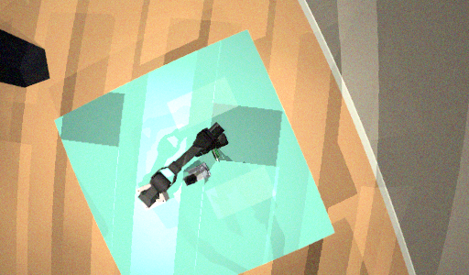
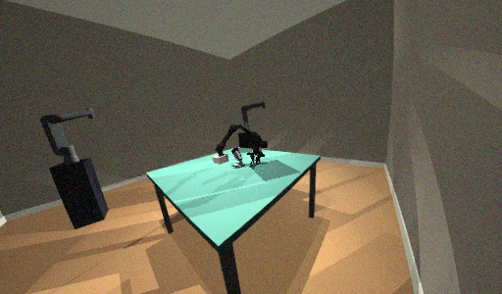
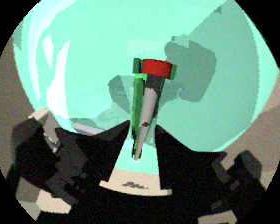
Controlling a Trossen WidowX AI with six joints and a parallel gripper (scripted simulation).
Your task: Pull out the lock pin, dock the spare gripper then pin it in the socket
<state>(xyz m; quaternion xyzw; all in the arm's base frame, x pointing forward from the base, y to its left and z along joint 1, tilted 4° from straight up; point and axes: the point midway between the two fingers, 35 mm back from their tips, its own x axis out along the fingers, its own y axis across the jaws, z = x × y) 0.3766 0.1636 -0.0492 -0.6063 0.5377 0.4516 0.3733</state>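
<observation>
Right now my gripper tip is 10 mm to the right of the green bar and 10 mm below it. The rest, counted from my gripper tip: spare gripper 120 mm behind, 120 mm to the right, 100 mm above; then grey mount 100 mm behind, 110 mm to the right, 40 mm above.
</observation>
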